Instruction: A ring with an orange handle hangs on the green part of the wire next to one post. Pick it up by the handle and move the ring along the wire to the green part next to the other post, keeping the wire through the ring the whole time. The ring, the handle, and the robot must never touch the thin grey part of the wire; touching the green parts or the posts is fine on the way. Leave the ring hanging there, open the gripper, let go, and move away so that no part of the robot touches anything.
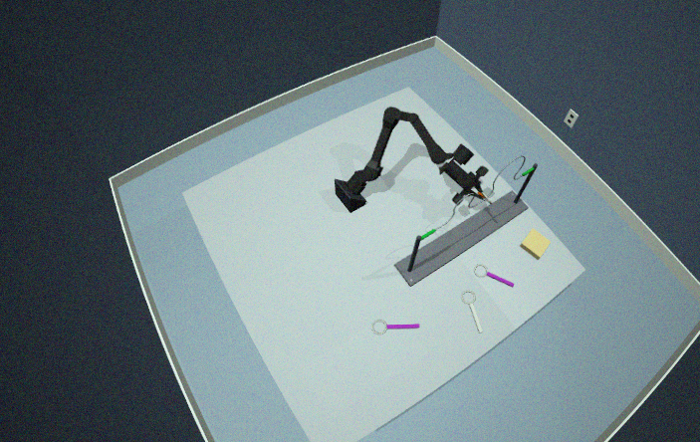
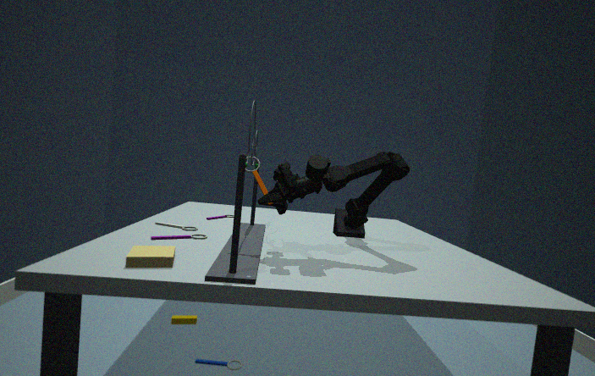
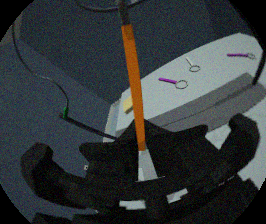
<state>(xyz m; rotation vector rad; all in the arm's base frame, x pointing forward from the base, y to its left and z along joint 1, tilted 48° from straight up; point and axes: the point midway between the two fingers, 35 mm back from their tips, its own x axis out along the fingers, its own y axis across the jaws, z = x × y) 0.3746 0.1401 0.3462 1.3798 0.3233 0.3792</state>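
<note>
Now: the orange-handled ring 80 mm above my gripper tip, 50 mm to the right of it and 10 mm ahead of it. The rest, counted from my gripper tip: yellow block 640 mm below, 560 mm to the right, 280 mm ahead; blue-handled ring 650 mm below, 250 mm to the right, 70 mm ahead; white-handled ring 290 mm to the right, 280 mm ahead, 150 mm below.
</note>
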